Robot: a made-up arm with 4 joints.
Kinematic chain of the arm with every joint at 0, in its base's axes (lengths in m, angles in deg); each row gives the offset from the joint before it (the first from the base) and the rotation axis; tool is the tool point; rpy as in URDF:
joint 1: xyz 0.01 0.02 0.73 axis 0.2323 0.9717 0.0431
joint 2: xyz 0 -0.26 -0.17 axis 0.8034 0.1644 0.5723
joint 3: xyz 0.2 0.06 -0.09 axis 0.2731 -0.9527 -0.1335
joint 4: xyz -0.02 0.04 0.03 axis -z
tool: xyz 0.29 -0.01 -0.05 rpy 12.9 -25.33 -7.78
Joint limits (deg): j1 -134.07..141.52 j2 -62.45..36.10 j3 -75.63..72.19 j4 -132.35..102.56
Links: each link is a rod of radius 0.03 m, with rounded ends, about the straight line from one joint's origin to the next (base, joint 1, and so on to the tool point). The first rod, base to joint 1, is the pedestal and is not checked.
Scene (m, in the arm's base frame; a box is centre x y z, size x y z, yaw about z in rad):
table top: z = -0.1
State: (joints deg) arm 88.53 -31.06 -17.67 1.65
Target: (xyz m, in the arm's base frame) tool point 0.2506 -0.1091 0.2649
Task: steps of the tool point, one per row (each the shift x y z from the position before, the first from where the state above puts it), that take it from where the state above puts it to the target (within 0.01 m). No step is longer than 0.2 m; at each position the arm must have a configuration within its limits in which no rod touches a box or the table.
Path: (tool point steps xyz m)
1: 0.1495 0.0254 -0.0442
2: 0.1566 0.0174 0.0016
3: 0.1472 0.0110 0.0472
4: 0.1226 0.0065 0.0868

